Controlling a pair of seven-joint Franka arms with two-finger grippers.
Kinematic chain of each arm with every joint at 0, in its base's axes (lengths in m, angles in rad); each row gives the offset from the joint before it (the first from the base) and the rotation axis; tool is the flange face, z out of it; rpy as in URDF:
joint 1: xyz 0 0 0.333 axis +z
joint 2: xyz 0 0 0 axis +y
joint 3: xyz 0 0 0.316 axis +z
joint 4: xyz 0.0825 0 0 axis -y
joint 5: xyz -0.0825 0 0.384 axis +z
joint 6: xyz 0 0 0 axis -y
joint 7: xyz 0.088 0 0 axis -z
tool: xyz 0 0 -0.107 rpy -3.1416 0 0
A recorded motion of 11 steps. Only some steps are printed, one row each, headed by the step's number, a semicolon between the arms.
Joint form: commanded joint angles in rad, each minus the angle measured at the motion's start. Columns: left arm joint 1, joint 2, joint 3, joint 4, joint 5, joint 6, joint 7; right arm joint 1, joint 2, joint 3, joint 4, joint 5, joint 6, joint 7.
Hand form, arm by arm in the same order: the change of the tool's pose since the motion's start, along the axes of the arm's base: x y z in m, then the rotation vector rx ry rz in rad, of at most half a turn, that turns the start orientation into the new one. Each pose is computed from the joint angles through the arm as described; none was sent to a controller.
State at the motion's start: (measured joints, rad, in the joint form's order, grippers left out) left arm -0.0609 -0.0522 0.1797 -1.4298 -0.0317 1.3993 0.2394; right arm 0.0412 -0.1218 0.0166 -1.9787 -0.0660 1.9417 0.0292
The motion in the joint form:
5: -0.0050 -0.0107 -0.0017 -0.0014 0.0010 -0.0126 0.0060; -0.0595 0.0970 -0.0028 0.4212 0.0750 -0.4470 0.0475
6: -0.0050 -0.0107 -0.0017 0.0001 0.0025 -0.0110 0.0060; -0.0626 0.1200 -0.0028 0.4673 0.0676 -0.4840 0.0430
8: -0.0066 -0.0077 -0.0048 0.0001 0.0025 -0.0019 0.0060; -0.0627 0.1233 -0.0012 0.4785 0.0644 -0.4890 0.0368
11: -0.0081 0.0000 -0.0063 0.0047 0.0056 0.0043 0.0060; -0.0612 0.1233 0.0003 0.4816 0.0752 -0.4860 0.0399
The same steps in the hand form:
5: -0.0048 -0.0033 0.0037 -0.0010 0.0031 -0.0130; 0.0078 -0.0279 0.1093 0.0706 0.1235 -0.1313
6: -0.0048 -0.0031 0.0045 0.0008 0.0002 -0.0126; 0.0112 -0.0305 0.1151 0.0628 0.1369 -0.1310
8: -0.0024 -0.0055 0.0038 0.0022 -0.0059 -0.0170; 0.0117 -0.0301 0.1181 0.0597 0.1341 -0.1237
11: 0.0010 -0.0068 0.0025 0.0069 -0.0086 -0.0191; 0.0120 -0.0272 0.1198 0.0706 0.1287 -0.1221

